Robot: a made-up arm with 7 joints.
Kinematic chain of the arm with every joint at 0, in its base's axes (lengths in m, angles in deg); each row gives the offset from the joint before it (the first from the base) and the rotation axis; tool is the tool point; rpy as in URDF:
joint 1: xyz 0 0 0.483 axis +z
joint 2: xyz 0 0 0 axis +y
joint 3: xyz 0 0 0.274 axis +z
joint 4: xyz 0.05 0 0 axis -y
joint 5: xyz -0.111 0 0.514 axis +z
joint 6: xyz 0 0 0 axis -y
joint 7: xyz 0.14 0 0 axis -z
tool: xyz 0 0 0 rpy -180 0 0
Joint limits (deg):
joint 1: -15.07..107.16
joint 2: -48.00..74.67
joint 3: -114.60..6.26
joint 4: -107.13..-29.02
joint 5: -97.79..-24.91
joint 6: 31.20..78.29
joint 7: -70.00..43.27
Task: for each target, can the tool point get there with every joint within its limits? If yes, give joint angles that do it. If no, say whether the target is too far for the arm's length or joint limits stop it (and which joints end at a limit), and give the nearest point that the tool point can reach.
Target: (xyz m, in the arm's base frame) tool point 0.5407 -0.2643 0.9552
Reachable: yes | joints 41.01 -26.89 -47.34 -95.23 -79.97 62.02 -24.91
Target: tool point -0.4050 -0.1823 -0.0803
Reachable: no: joint limits stop it (at a limit: joint 1, joint 2, joint 3, joint 4, joint 6) | nearest point -0.4606 -0.4204 0.3187 | short by 0.468 m
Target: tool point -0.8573 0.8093 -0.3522
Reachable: no: too far | nearest point -0.2619 0.6494 0.0058 | short by 0.713 m
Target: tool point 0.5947 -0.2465 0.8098
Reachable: yes | joints 47.51 -12.94 -58.85 -94.27 -43.75 46.29 7.92
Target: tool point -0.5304 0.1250 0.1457
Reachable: no: joint limits stop it (at a limit: joint 1, joint 3, joint 4, joint 5, joint 6) | nearest point -0.1319 0.3713 0.0018 | short by 0.490 m
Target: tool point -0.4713 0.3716 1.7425
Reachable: no: too far | nearest point -0.3556 0.1163 1.3360 | short by 0.494 m
